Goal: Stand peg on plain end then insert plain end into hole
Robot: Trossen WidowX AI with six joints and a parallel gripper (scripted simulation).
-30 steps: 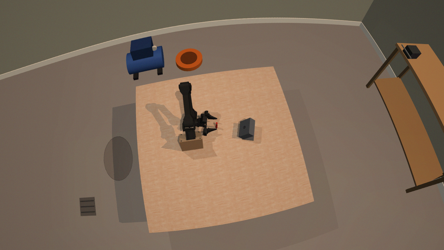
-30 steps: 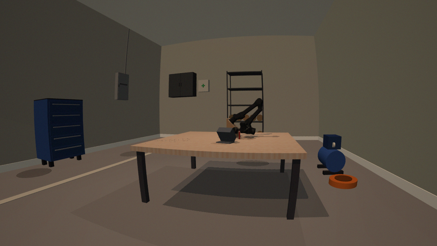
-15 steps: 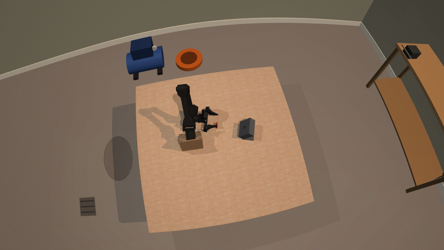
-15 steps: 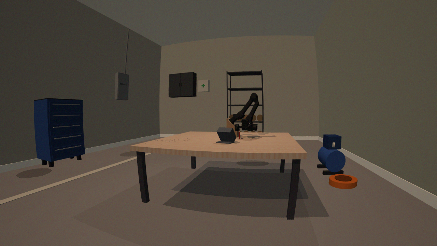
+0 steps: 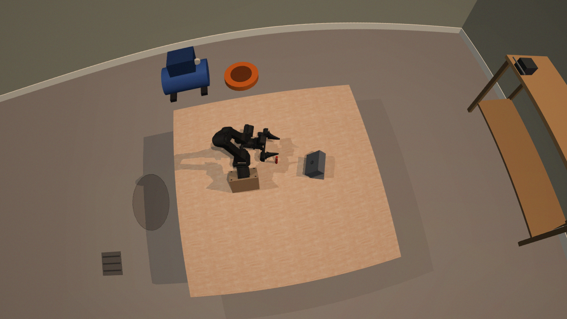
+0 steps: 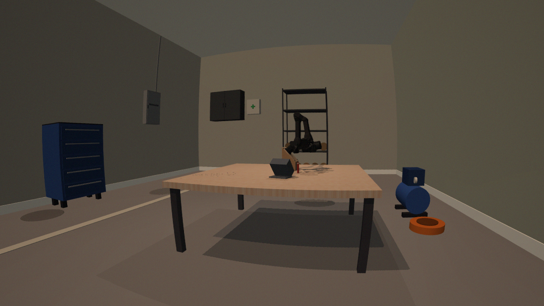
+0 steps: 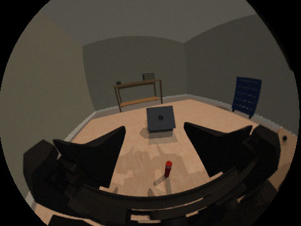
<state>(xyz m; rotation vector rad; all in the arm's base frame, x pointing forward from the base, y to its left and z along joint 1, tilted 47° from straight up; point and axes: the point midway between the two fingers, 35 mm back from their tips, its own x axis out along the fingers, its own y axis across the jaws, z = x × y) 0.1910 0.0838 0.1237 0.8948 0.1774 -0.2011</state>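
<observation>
Right now the red peg is 20 mm behind my gripper tip, 20 mm to the right of it and 120 mm below it. The rest, counted from my gripper tip: dark grey sloped panel 200 mm ahead, 90 mm to the right, 110 mm below.
</observation>
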